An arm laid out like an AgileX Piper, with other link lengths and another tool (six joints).
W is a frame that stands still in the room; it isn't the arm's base.
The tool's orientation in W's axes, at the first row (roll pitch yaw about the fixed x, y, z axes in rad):
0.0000 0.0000 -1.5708
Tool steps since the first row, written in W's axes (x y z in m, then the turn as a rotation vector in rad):
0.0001 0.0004 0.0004 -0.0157 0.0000 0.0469
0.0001 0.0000 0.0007 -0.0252 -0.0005 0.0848
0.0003 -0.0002 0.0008 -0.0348 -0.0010 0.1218
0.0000 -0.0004 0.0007 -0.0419 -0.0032 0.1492
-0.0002 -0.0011 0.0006 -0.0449 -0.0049 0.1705
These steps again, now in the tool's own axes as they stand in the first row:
-0.0004 0.0001 0.0004 0.0000 -0.0157 0.0469
0.0000 0.0001 0.0007 0.0005 -0.0252 0.0848
0.0002 0.0003 0.0008 0.0010 -0.0348 0.1218
0.0004 0.0000 0.0007 0.0032 -0.0419 0.1492
0.0011 -0.0002 0.0006 0.0049 -0.0449 0.1705

